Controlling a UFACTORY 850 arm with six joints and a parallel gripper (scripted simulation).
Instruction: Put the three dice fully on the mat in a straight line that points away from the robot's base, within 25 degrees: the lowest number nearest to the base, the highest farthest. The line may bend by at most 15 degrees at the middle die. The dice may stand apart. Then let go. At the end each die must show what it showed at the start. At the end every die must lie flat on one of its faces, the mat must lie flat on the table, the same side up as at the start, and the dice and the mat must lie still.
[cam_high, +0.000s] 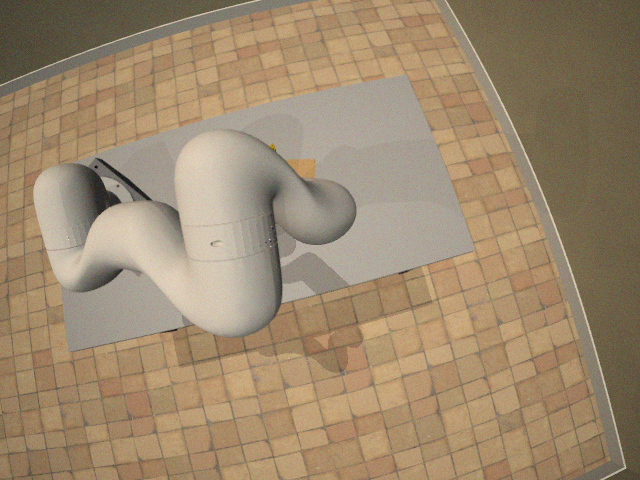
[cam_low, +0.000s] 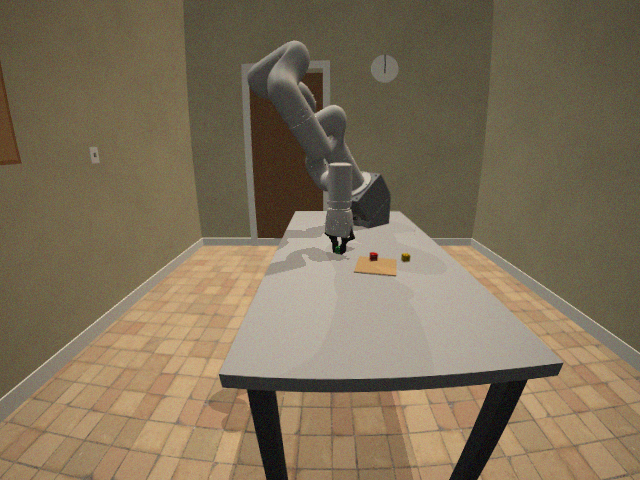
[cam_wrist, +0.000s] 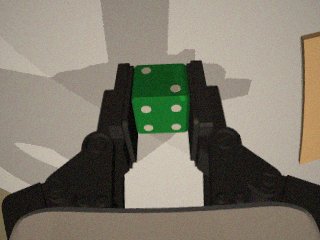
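Right now my hand is 120 mm to the right of the mat, 110 mm short of it and 30 mm above it. From my hand the other things lie so: green die (10 mm below); then red die (120 mm to the left, 70 mm ahead, 10 mm below); then yellow die (240 mm to the left, 80 mm ahead, 20 mm below).
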